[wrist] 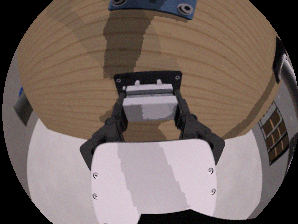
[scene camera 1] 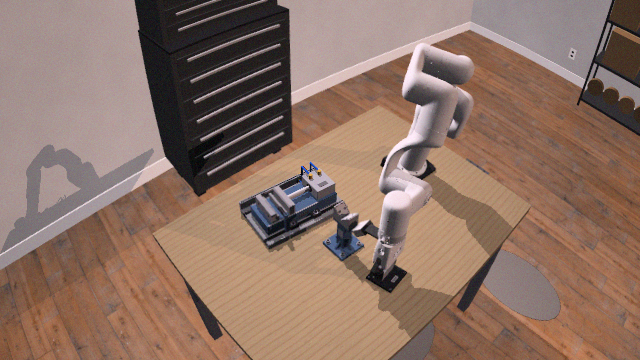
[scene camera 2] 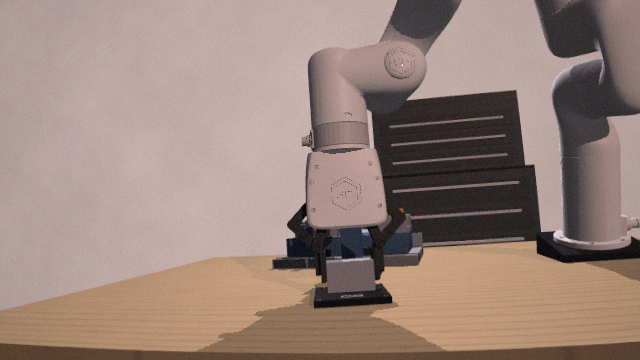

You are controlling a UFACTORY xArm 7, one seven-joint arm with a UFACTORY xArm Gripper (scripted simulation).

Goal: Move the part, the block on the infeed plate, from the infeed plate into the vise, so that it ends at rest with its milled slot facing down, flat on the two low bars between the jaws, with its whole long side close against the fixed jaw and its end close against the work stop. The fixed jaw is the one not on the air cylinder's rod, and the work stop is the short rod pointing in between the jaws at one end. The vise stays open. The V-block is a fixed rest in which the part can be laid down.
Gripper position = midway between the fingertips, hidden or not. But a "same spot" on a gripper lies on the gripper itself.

my gripper: wrist 150,98; scene camera 1; scene camera 2
same spot on my gripper: [scene camera 1: 379,272] = [scene camera 2: 313,246]
